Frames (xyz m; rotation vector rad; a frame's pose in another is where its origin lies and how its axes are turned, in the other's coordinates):
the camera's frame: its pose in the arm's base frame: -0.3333 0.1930 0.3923 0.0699 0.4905 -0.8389
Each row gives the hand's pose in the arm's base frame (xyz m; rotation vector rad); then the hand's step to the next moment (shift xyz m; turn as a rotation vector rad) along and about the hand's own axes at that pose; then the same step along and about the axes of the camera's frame.
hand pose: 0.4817 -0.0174 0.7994 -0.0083 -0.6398 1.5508
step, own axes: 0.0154 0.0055 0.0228 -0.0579 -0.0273 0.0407
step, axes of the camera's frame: -0.0228 -0.0104 0.0127 0.0476 -0.0391 0.0443
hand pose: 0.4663 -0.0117 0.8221 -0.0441 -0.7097 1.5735
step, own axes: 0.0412 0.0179 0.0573 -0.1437 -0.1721 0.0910
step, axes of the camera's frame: -0.0607 -0.0312 0.0254 0.1552 -0.0317 0.1829
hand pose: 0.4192 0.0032 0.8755 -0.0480 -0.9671 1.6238
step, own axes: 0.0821 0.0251 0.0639 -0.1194 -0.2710 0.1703
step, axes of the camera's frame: -0.0964 -0.0430 0.0180 0.1366 -0.0434 0.3101
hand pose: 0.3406 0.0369 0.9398 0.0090 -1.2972 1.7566
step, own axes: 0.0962 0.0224 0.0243 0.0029 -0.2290 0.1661
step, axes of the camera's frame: -0.0952 -0.0353 -0.0063 0.0131 -0.0615 0.2758
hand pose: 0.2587 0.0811 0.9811 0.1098 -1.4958 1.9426
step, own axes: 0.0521 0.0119 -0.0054 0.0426 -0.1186 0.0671
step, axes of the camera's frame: -0.0494 -0.0160 -0.0138 -0.0376 -0.0282 0.1348
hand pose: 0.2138 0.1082 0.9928 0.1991 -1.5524 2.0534
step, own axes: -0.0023 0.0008 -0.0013 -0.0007 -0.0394 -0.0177
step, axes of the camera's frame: 0.0017 0.0018 -0.0012 -0.0146 0.0297 0.0278
